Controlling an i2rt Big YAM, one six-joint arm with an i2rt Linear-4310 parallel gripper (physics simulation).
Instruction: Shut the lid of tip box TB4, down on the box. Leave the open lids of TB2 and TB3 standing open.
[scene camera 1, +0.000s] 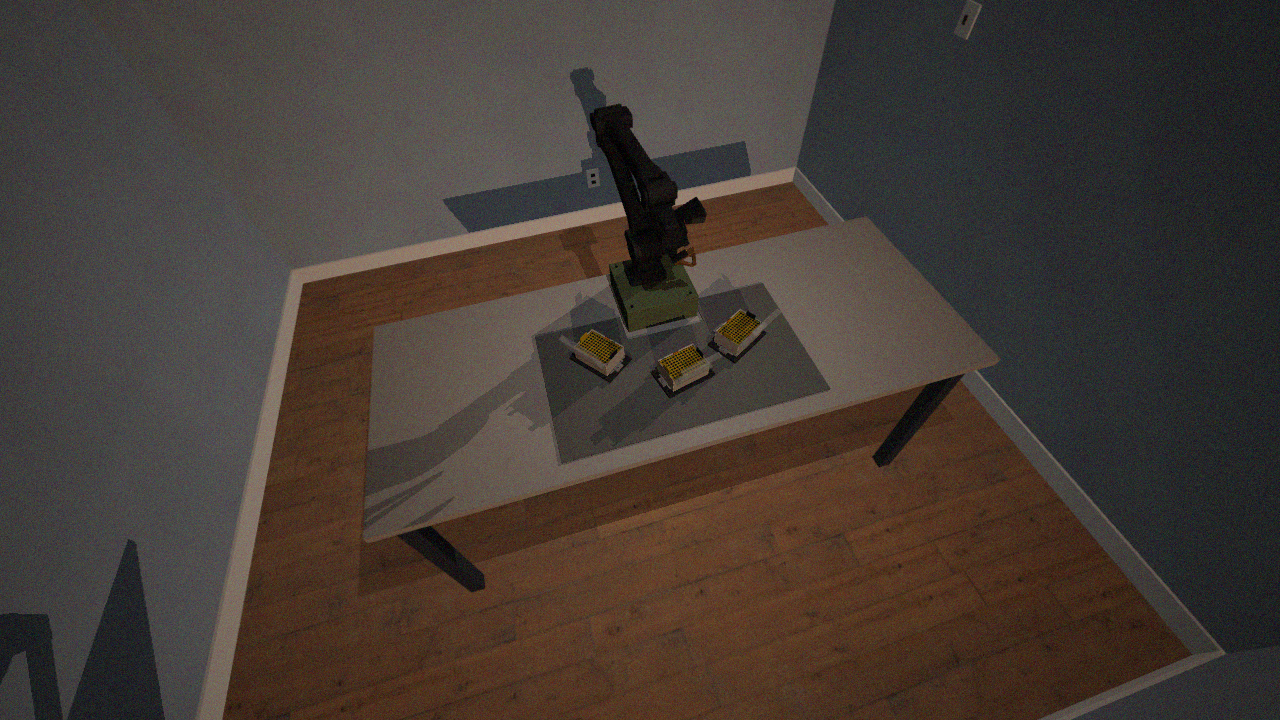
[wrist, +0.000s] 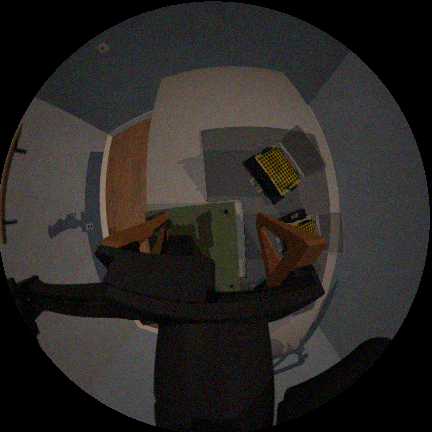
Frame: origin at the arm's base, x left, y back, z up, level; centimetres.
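Seen in the pictures: gripper, between the fingertips: (scene camera 1: 690, 253) (wrist: 212, 216); arm's base, origin of its link: (scene camera 1: 645, 274).
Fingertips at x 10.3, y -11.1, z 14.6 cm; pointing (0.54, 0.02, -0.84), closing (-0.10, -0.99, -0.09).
Offsets run from my fingertips to a thing's middle. "spot": to the spot under its first point. Level surfaces: height alone.
Three tip boxes with yellow racks stand on the mat; their labels are too small to read, so I cannot tell which is TB4. The right box {dx +10.1, dy -17.0, dz -16.8 cm} (scene camera 1: 738, 332) (wrist: 278, 171) has its clear lid {dx +13.4, dy -22.9, dz -12.8 cm} (scene camera 1: 768, 320) (wrist: 303, 150) standing open, leaning outward. The middle box {dx -10.1, dy -24.1, dz -16.8 cm} (scene camera 1: 683, 367) (wrist: 309, 226) also has a clear lid {spot: dx -8.6, dy -31.2, dz -13.1 cm} (wrist: 331, 233) open; a finger partly covers this box in the wrist view. The left box {dx -31.7, dy -11.2, dz -16.8 cm} (scene camera 1: 599, 351) has an open lid {spot: dx -40.0, dy -14.1, dz -9.0 cm} (scene camera 1: 568, 343). My gripper (scene camera 1: 687, 257) (wrist: 212, 216) is open and empty, high near the robot base, apart from all the boxes.
The green robot base (scene camera 1: 662, 309) (wrist: 227, 250) stands at the back of the table {dz -23.6 cm} (scene camera 1: 895, 304) (wrist: 220, 95), behind the boxes. The grey mat {dz -23.3 cm} (scene camera 1: 617, 425) (wrist: 225, 172) lies under the boxes. A pale wall rises behind the arm, a dark wall at the right.
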